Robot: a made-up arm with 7 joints.
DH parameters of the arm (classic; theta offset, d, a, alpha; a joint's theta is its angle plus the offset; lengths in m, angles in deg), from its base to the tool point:
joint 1: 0 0.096 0.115 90
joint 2: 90 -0.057 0.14 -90
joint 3: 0 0.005 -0.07 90
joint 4: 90 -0.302 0.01 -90
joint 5: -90 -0.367 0.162 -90
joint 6: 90 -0.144 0.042 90
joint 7: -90 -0.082 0.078 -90
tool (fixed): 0 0.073 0 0
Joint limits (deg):
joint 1: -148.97..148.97
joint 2: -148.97..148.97
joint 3: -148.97..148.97
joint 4: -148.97..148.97
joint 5: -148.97..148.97
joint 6: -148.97..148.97
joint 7: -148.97..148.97
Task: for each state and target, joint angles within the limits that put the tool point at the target. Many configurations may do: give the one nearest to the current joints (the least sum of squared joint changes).
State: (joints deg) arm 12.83 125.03 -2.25 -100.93 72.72 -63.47 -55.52
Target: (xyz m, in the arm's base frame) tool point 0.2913 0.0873 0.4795
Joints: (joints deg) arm 2.04 87.47 -2.32 -125.65 64.04 -62.04 -45.05
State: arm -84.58 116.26 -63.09 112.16 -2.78 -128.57 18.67
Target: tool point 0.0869 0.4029 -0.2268
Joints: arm -96.67 79.06 -48.88 100.16 -43.98 -128.32 7.61
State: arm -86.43 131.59 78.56 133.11 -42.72 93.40 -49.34
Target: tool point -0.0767 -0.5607 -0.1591
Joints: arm -104.51 107.21 74.85 137.57 -71.40 109.88 -61.15
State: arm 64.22 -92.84 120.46 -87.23 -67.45 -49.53 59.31
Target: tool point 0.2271 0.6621 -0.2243
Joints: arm 102.54 -69.40 148.10 -98.07 -53.53 -57.04 61.59
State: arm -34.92 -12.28 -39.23 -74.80 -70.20 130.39 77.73
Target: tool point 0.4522 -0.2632 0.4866
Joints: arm -61.33 -12.64 -62.57 -61.91 -77.39 119.97 73.79
